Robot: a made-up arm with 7 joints.
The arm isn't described. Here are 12 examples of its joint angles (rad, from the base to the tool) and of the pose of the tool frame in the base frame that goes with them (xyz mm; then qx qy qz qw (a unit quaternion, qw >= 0)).
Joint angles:
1: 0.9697 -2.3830 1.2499 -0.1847 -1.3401 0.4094 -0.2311
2: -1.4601 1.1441 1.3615 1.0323 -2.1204 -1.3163 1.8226
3: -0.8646 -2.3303 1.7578 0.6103 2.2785 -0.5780 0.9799
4: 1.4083 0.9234 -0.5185 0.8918 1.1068 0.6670 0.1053
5: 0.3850 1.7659 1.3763 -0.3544 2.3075 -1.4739 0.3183
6: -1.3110 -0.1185 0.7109 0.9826 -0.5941 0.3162 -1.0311
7: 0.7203 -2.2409 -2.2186 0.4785 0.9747 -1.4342 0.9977
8: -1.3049 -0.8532 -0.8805 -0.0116 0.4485 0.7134 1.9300
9: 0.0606 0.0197 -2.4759 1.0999 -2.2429 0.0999 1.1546
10: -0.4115 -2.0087 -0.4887 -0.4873 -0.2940 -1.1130 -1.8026
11: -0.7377 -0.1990 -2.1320 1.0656 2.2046 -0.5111 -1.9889
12: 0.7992 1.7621 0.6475 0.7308 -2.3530 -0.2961 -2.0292
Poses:
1: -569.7 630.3 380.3 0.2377 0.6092 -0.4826 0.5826
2: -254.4 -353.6 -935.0 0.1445 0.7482 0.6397 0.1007
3: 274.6 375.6 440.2 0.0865 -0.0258 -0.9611 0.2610
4: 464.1 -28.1 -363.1 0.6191 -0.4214 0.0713 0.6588
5: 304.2 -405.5 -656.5 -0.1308 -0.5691 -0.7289 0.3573
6: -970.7 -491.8 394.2 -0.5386 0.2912 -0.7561 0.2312
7: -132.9 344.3 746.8 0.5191 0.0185 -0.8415 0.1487
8: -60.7 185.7 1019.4 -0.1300 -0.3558 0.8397 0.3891
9: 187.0 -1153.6 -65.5 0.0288 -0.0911 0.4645 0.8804
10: 214.2 183.2 274.3 0.6561 0.0352 -0.0295 0.7533
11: -201.0 -721.8 -9.8 -0.9565 0.2475 0.1502 0.0359
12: 16.3 -462.1 -616.9 -0.3592 0.6873 -0.2273 0.5890
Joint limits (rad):
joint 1: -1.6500..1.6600
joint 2: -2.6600..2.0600
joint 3: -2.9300..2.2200
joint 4: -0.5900..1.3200
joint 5: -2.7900..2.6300
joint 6: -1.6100..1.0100
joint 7: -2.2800..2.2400
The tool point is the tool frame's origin. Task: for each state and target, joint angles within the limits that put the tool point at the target. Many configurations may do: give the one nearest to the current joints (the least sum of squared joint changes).
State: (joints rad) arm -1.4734 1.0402 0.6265 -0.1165 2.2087 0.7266 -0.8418
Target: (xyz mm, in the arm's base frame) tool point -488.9 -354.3 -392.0
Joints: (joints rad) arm -1.6500 1.0829 0.6282 -0.1789 2.4528 0.5532 -0.0281
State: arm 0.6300 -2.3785 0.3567 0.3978 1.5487 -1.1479 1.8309
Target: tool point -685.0 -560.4 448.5
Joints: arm 1.1669 -2.5412 0.4924 0.7084 1.6048 -1.2512 1.9621
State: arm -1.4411 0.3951 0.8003 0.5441 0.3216 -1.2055 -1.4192
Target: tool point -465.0 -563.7 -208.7
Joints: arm -1.4677 0.5111 0.8676 0.5139 -0.0299 -0.8704 -1.2746
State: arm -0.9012 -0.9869 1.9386 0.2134 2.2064 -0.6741 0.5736
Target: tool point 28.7 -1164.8 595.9
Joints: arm -0.4364 -0.3907 2.2200 -0.1563 2.6300 -1.0991 0.6388
